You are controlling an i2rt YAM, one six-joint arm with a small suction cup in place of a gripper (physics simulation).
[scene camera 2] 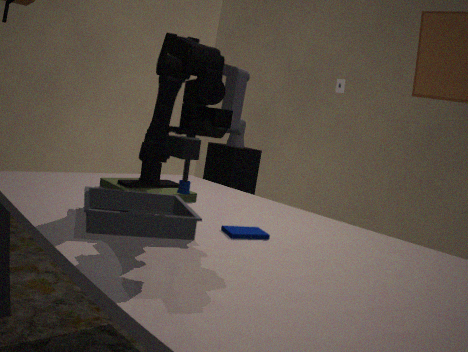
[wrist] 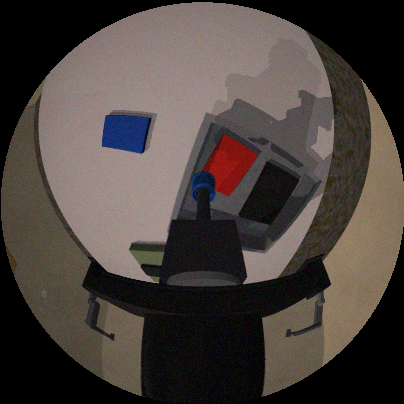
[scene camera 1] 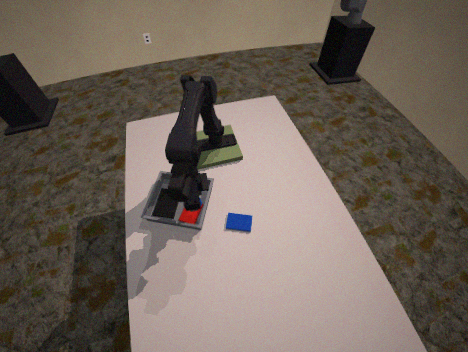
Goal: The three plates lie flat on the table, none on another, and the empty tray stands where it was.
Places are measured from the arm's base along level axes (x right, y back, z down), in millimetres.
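Where they show: end effector, tool point: (scene camera 2: 183, 192) (wrist: 202, 182); arm's base, origin of the base link: (scene camera 2: 149, 185) (scene camera 1: 215, 143).
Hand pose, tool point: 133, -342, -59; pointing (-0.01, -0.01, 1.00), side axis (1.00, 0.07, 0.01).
Observation:
Things, the pixels of their top centre, and the offset from my tool point, as dx, dy, dz.
- blue plate, middle of its top: (wrist: 121, 132) (scene camera 2: 245, 230) (scene camera 1: 239, 221) -141, -78, +76
- grey tray, middle of its top: (wrist: 249, 206) (scene camera 2: 137, 201) (scene camera 1: 178, 197) +76, +69, +36
- red plate, middle of its top: (wrist: 226, 167) (scene camera 1: 191, 211) +39, +10, +74
- black plate, middle of its top: (wrist: 270, 198) (scene camera 1: 167, 202) +133, +77, +74
The blue plate (scene camera 1: 239, 222) (scene camera 2: 245, 232) (wrist: 126, 133) lies flat on the table beside the grey tray (scene camera 1: 204, 215) (scene camera 2: 140, 225) (wrist: 195, 155). The tray stands upright. The red plate (scene camera 1: 190, 215) (wrist: 232, 162) and the black plate (scene camera 1: 165, 203) (wrist: 270, 192) lie flat side by side on the tray's floor, apart from each other; the tray's walls hide them in scene camera 2. My suction cup (scene camera 1: 201, 202) (scene camera 2: 184, 187) (wrist: 203, 186) is free, with no plate on it. It hangs above the tray, near one end of the red plate, and in scene camera 1 it is mostly hidden by the arm.
The arm's base stands on a green board (scene camera 1: 227, 155) (scene camera 2: 187, 195) (wrist: 147, 254) behind the tray. The arm's shadow falls on the table in front of the tray. The table's edge (scene camera 1: 127, 165) runs close to the tray's side with the black plate.

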